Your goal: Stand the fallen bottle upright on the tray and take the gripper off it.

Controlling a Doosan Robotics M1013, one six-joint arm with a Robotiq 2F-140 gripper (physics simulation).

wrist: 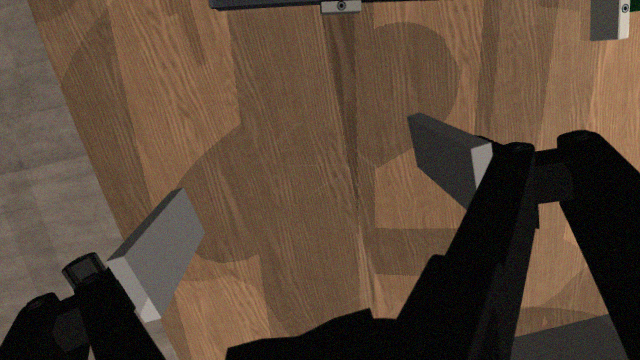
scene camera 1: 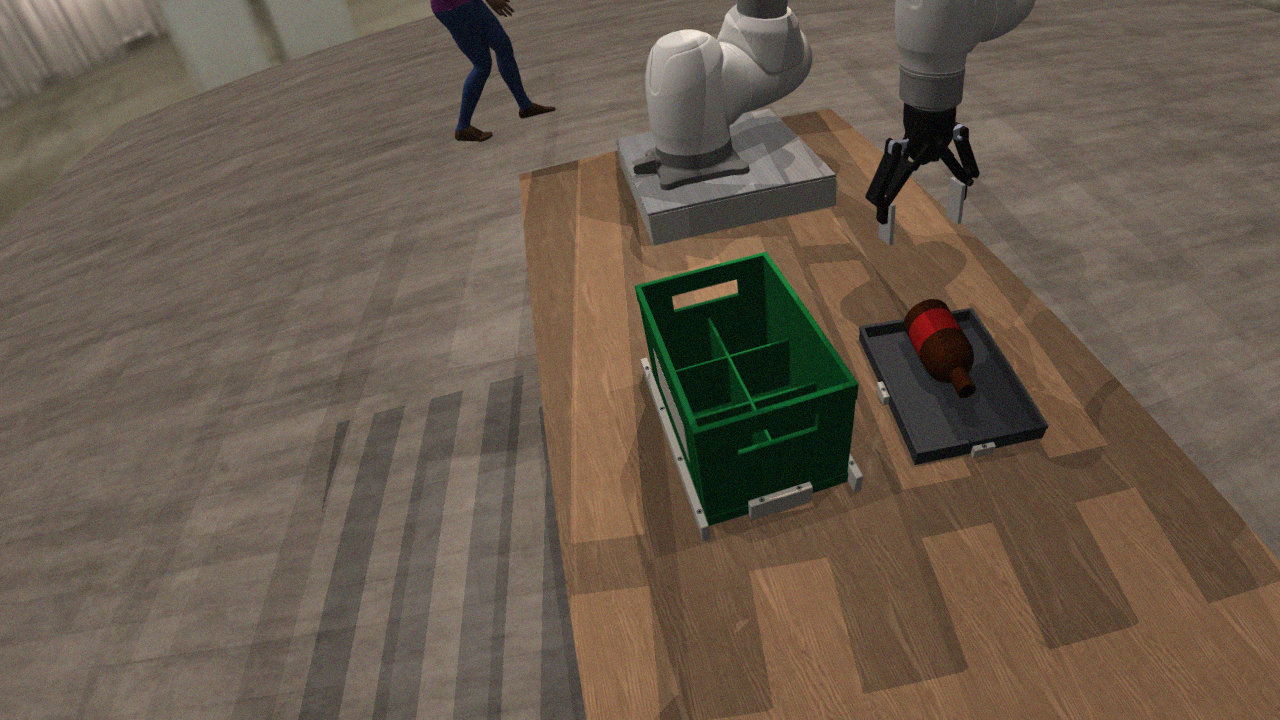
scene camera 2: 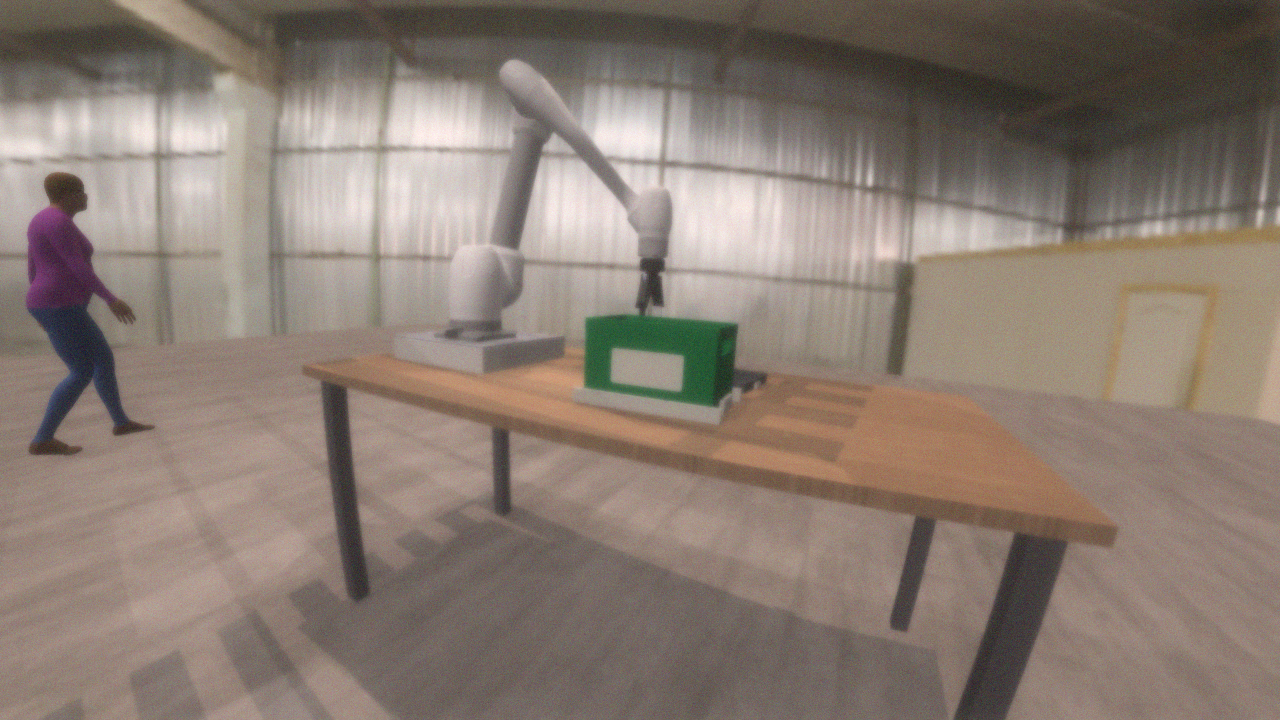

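Seen in the pictures: gripper, fingertip midpoint: (wrist: 301,176) (scene camera 1: 920,229); arm's base, origin of the base link: (scene camera 1: 695,163) (scene camera 2: 475,337).
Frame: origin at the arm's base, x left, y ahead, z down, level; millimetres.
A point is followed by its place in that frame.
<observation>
A brown bottle (scene camera 1: 943,347) @(x 176, y 673, z -1 mm) with a red label lies on its side on the dark grey tray (scene camera 1: 1002,420) @(x 229, y 771, z 66 mm), its neck towards the front of the scene camera 1 view. The bottle does not show in the wrist view, where the tray's edge (wrist: 280,4) @(x 252, y 560, z 63 mm) shows at the top. In the scene camera 2 view, part of the tray (scene camera 2: 750,379) @(x 255, y 772, z 67 mm) shows behind the crate and the bottle is hidden. My gripper (scene camera 1: 922,214) @(x 257, y 456, z -42 mm) (wrist: 301,176) @(x 257, y 456, z -42 mm) is open and empty. It hangs above the table, behind the tray on the robot base's side, apart from the bottle.
A green crate (scene camera 1: 778,474) @(x -106, y 788, z 11 mm) (scene camera 2: 660,335) @(x -203, y 682, z -81 mm) with dividers stands beside the tray, between light grey brackets (scene camera 1: 780,500) @(x -107, y 800, z 47 mm). The robot's base block (scene camera 1: 742,211) @(x 46, y 163, z 40 mm) (scene camera 2: 483,352) @(x -132, y 162, z 15 mm) stands at the table's back end. A person (scene camera 1: 478,53) (scene camera 2: 67,259) stands on the floor beyond the table.
</observation>
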